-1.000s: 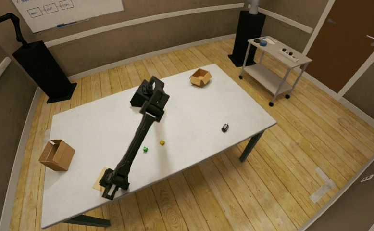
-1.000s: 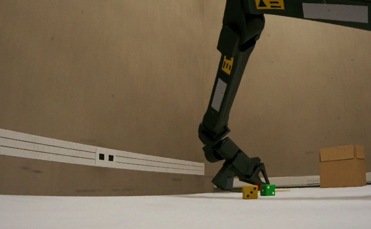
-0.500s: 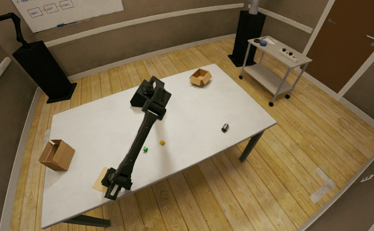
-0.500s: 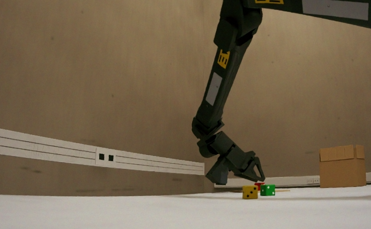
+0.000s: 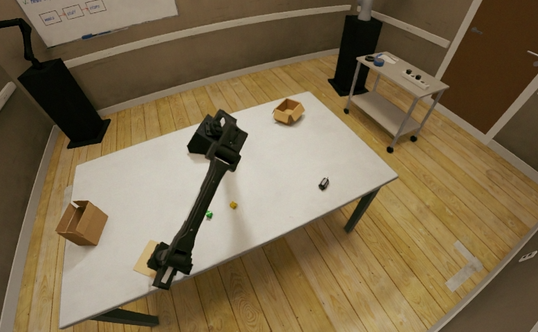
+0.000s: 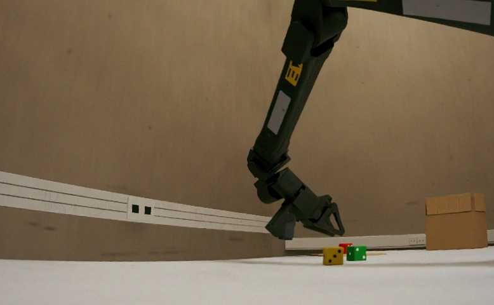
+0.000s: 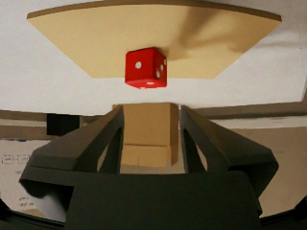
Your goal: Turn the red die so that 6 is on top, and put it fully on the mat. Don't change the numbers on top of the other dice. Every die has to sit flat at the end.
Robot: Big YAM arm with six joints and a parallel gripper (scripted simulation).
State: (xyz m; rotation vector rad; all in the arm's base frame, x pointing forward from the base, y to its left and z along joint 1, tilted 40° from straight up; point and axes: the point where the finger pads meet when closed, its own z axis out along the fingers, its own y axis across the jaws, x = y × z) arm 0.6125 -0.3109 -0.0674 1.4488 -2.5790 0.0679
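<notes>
Now: hand 40 mm above the red die, 20 mm to the left of it and 10 mm past it. The rest, counted from my hand: yellow die: 340 mm to the left, 200 mm behind, 40 mm below; tan mat: 50 mm below, 20 mm to the right, 10 mm behind; green die: 220 mm to the left, 180 mm behind, 40 mm below.
</notes>
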